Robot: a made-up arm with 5 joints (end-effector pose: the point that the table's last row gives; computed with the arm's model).
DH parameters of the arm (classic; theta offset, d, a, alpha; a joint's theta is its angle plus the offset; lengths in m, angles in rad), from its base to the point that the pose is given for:
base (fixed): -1.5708 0.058 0 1.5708
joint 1: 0 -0.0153 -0.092 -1.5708
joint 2: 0 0.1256 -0.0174 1.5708
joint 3: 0 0.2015 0.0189 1.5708
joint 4: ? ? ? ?
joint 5: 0 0.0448 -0.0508 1.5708
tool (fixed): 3.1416 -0.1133 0 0
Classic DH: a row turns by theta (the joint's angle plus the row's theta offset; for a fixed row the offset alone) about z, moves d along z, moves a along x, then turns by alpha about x.
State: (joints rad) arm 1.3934 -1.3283 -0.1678 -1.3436 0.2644
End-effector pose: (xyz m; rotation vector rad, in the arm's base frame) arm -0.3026 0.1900 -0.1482 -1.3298 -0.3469 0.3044
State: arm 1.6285 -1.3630 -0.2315 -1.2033 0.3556
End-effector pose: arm -0.2951 0.1257 -0.2321 -1.5378 -0.5772 0.3362
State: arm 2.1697 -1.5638 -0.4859 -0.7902 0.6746
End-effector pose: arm -0.2107 -0.1336 -0.3608 -1.8319 -1.4880 0.7129
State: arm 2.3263 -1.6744 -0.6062 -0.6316 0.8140
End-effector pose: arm -0.1558 -0.2285 -0.3670 -1.7701 -1.8965 0.9530
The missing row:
joint 4: 1.5708 -0.1694 0.3394 1.5708
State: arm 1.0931 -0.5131 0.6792 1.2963 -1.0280
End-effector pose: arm -0.1264 0.2150 -0.4672 -0.5090 -0.6285 -1.8379
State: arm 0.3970 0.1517 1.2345 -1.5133 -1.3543
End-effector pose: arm -0.1579 0.2477 0.5952 -2.2919 1.9851 0.1848
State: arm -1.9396 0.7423 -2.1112 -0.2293 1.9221
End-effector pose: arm -0.2103 0.2116 -0.1882 -1.9398 -0.8717 1.3368
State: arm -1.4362 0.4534 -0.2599 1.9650 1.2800
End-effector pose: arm -0.1989 -0.3302 0.2710 0.3305 0.2763 -1.4316
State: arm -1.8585 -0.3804 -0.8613 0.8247 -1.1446
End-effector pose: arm -0.4201 -0.4724 0.3407 -2.4009 -1.3183 -0.7457
